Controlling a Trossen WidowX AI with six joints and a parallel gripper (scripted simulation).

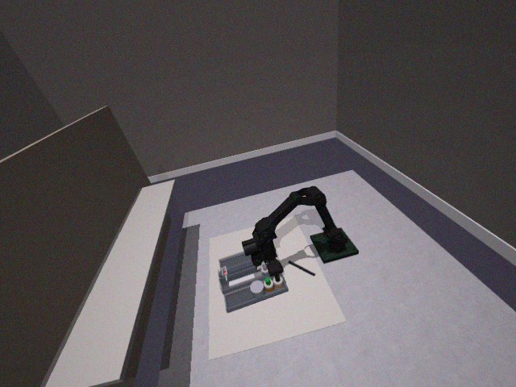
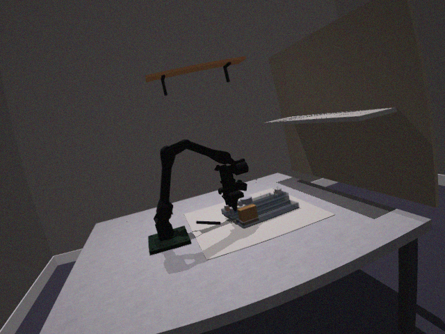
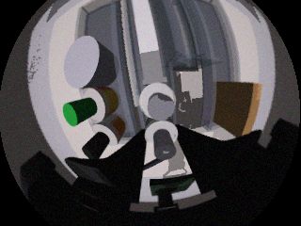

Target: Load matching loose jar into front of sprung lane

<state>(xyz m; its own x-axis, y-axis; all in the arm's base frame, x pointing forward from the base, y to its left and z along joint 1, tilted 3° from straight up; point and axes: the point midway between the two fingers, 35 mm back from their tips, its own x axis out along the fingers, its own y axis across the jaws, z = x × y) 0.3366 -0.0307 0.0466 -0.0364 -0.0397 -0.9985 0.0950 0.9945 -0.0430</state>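
Right now the black rod is 12 cm behind my gripper tip, 5 cm to the left of it and 3 cm below it. Round my gripper tip: grey lane rack: 14 cm ahead, 4 cm to the right, 2 cm below; orange box: 1 cm ahead, 13 cm to the right.
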